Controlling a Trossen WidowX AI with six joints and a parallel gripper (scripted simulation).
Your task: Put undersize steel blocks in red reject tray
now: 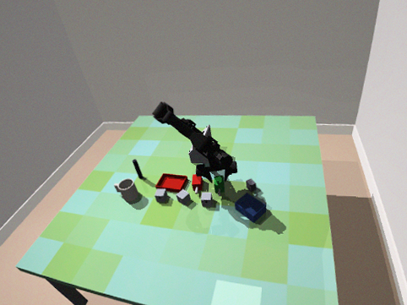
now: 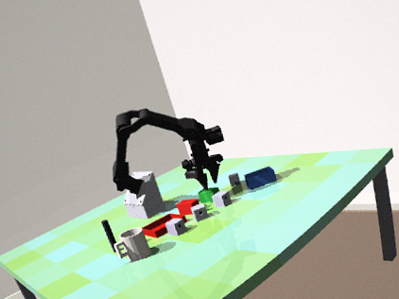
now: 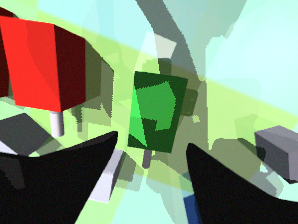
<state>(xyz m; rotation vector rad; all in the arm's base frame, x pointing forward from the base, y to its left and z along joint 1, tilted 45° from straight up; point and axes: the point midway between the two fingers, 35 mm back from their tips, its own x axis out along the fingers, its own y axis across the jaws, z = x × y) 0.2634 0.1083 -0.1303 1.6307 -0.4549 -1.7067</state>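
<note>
Right now my gripper tip is 30 mm above the green GO gauge and 10 mm short of it. From my gripper tip the other things lie so: steel block (90 mm ahead, 40 mm to the right, 30 mm below); blue tray (170 mm to the left, 100 mm ahead, 40 mm below); darker grey block (150 mm to the left, 30 mm below, 30 mm behind).
</note>
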